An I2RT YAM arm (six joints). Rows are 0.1 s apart.
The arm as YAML. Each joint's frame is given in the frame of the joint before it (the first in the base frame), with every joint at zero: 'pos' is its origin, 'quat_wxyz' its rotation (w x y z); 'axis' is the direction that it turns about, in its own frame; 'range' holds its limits. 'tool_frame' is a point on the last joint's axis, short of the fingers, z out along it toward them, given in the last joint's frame.
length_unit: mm
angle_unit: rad
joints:
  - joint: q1
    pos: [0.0, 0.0, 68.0]
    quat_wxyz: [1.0, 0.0, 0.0, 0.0]
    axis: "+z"
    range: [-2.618, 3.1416]
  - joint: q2
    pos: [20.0, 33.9, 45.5]
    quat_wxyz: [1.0, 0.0, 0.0, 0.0]
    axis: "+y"
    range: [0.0, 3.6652]
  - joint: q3
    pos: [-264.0, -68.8, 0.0]
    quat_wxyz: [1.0, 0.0, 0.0, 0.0]
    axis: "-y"
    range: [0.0, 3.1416]
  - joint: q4
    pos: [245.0, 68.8, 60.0]
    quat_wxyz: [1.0, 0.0, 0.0, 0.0]
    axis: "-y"
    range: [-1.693, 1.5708]
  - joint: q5
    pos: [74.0, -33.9, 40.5]
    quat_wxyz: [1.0, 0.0, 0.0, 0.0]
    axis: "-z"
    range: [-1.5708, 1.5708]
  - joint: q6
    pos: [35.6, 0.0, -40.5]
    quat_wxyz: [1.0, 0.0, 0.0, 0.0]
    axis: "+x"
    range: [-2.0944, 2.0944]
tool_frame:
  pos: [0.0, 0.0, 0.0]
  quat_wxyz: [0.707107, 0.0, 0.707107, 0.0]
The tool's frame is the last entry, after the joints.
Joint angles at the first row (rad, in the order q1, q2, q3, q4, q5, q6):
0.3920, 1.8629, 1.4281, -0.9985, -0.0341, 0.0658
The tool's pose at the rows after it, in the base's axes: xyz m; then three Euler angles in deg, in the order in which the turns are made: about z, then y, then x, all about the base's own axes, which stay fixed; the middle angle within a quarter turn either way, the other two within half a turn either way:
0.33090, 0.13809, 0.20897, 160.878, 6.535, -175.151
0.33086, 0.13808, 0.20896, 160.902, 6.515, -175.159
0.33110, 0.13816, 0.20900, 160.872, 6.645, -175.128
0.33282, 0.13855, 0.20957, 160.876, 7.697, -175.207
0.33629, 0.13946, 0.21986, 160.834, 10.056, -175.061
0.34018, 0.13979, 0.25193, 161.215, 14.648, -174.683
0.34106, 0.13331, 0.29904, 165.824, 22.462, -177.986
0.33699, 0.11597, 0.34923, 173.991, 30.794, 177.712
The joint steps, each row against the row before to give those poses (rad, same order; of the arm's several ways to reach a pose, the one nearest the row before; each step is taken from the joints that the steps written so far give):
0.0000, 0.0000, 0.0000, 0.0004, 0.0000, -0.0004
0.0000, 0.0000, -0.0001, -0.0004, 0.0000, 0.0004
0.0000, 0.0000, 0.0001, 0.0023, 0.0003, -0.0004
0.0000, -0.0003, 0.0007, 0.0152, 0.0084, 0.0004
0.0000, -0.0088, 0.0271, 0.0031, 0.0138, 0.0004
-0.0008, -0.0286, 0.0835, -0.0359, 0.0251, 0.0072
-0.0076, -0.0435, 0.1176, -0.0545, 0.0996, 0.0481
-0.0313, -0.0511, 0.1171, -0.0462, 0.0973, 0.0610

